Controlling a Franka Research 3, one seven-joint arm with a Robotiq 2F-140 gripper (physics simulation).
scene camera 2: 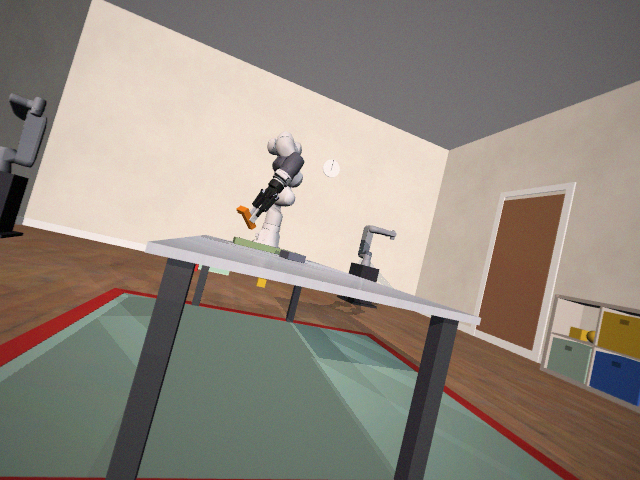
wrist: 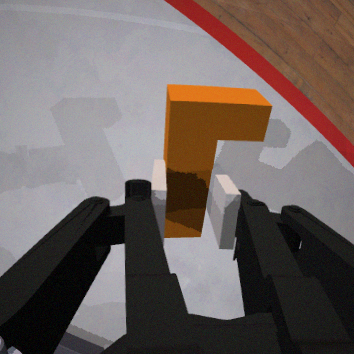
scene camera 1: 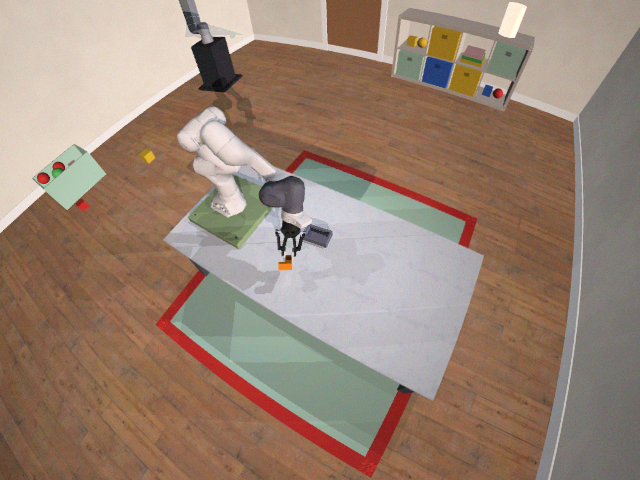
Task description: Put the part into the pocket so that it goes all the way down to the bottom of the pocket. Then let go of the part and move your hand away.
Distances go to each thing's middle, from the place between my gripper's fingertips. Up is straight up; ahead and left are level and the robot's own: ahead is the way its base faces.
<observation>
Now: hand 20 mm to the left of the orange L-shaped block (wrist: 196,116) and 10 mm below it.
</observation>
